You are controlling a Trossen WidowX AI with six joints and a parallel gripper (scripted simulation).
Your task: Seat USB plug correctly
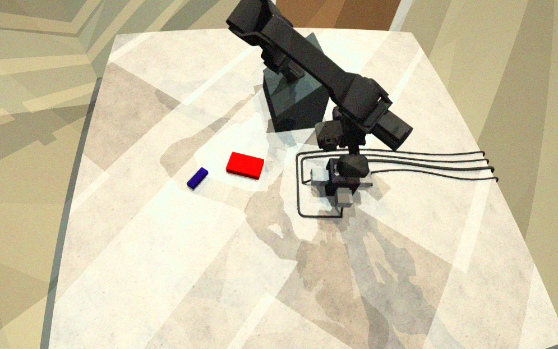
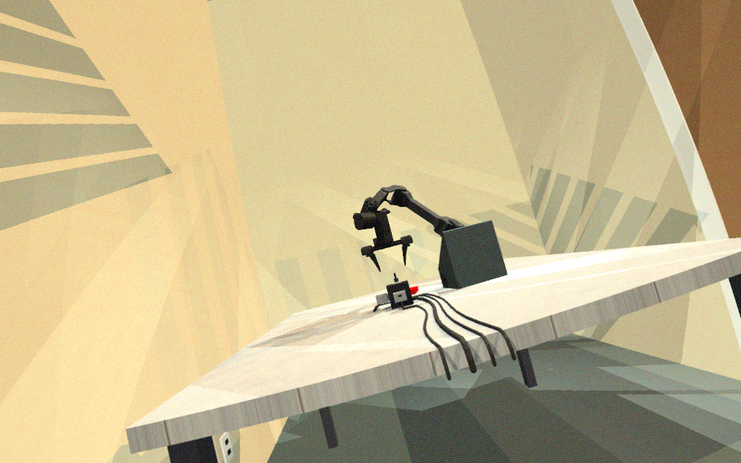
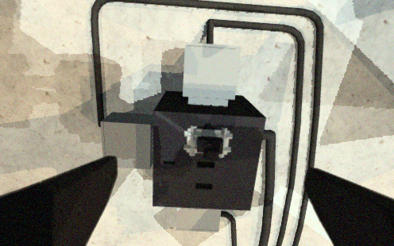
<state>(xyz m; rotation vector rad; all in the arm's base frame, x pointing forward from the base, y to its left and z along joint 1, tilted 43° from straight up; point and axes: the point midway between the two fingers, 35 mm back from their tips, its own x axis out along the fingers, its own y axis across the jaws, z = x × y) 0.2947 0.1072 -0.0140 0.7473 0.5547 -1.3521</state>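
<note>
My gripper tip is now 40 mm above the USB plug. Also, from my gripper tip: red block (60 mm behind, 240 mm to the right, 120 mm below); then blue block (20 mm behind, 370 mm to the right, 120 mm below).
</note>
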